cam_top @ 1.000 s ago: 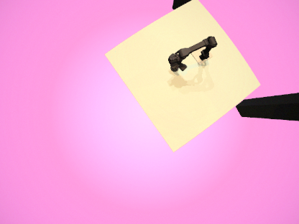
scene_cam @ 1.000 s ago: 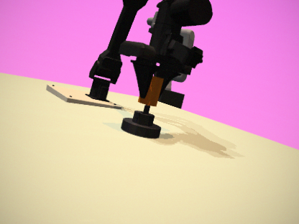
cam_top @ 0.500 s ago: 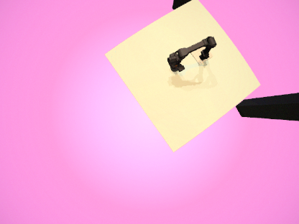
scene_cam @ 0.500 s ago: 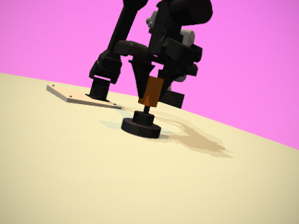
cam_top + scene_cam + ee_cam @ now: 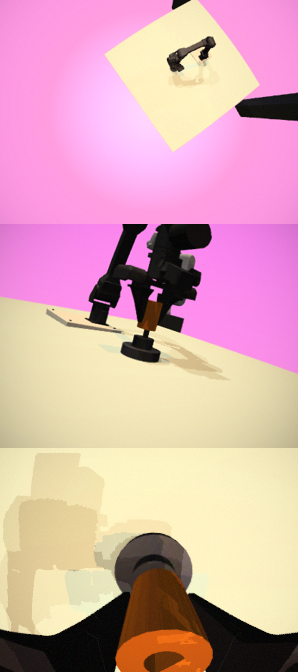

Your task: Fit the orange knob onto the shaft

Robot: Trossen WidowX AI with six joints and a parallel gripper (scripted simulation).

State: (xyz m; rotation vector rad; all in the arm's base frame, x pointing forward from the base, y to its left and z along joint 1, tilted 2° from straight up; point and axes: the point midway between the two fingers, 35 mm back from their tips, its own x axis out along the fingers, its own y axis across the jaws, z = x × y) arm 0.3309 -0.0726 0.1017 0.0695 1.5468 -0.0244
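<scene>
The dark pedestal is 4 cm below my gripper tip. The rest, counted from my gripper tip: orange knob: 2 cm above.
</scene>
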